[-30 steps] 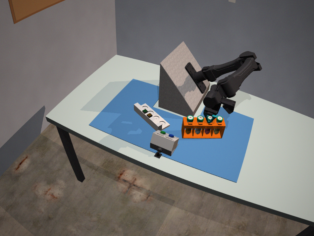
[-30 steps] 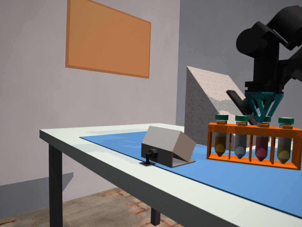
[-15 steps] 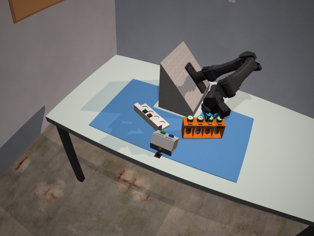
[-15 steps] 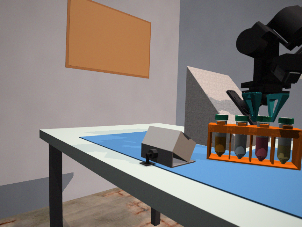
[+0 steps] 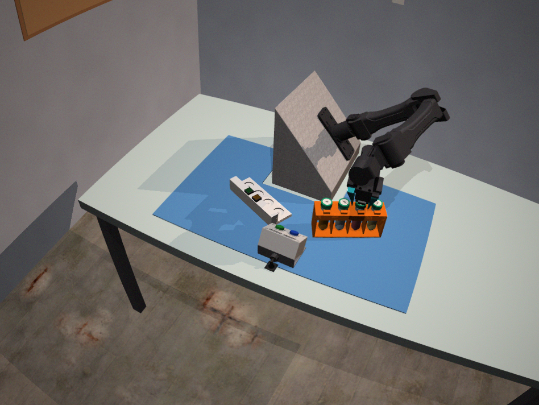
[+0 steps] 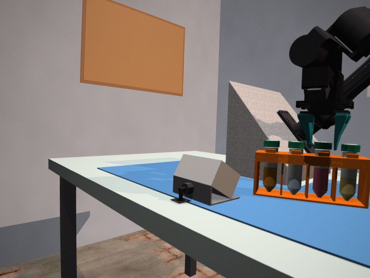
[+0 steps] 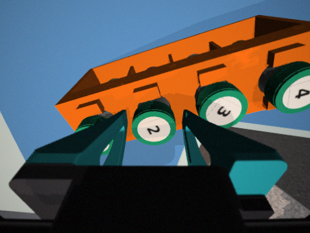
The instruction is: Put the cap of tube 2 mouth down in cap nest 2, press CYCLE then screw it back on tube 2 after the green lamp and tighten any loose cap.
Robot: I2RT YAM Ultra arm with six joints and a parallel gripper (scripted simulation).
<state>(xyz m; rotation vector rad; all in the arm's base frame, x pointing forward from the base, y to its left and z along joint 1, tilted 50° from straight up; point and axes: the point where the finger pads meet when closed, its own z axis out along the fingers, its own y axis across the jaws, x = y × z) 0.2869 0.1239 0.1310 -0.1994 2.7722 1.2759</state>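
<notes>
My hand is right at the cap 2. The rest, counted from my hand: cap 3 (20 mm ahead, 50 mm to the right); cap 4 (40 mm ahead, 90 mm to the right); cap 1 (20 mm behind, 50 mm to the left).
</notes>
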